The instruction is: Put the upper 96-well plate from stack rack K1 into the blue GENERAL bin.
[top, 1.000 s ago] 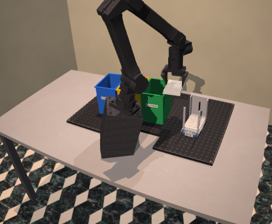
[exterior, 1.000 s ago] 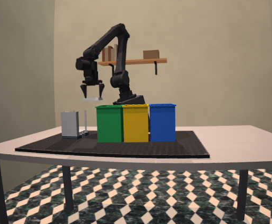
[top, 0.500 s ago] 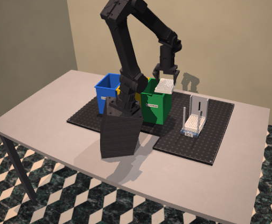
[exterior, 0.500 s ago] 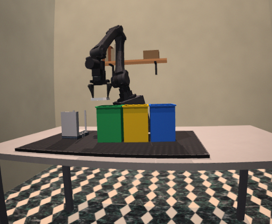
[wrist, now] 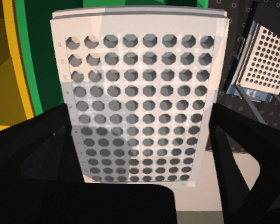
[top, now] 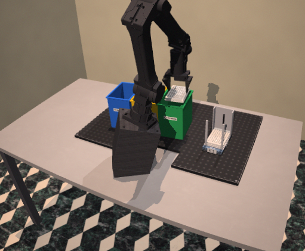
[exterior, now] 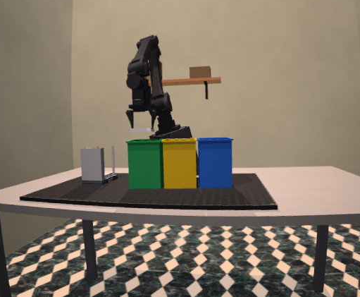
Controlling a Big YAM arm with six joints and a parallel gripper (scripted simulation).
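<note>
Right now my hand is 29 cm to the right of the blue bin and 14 cm above it. From my hand the other things lie so: yellow bin 16 cm to the left, 14 cm below, 2 cm ahead; green bin 14 cm below, 3 cm to the left, 3 cm ahead.
</note>
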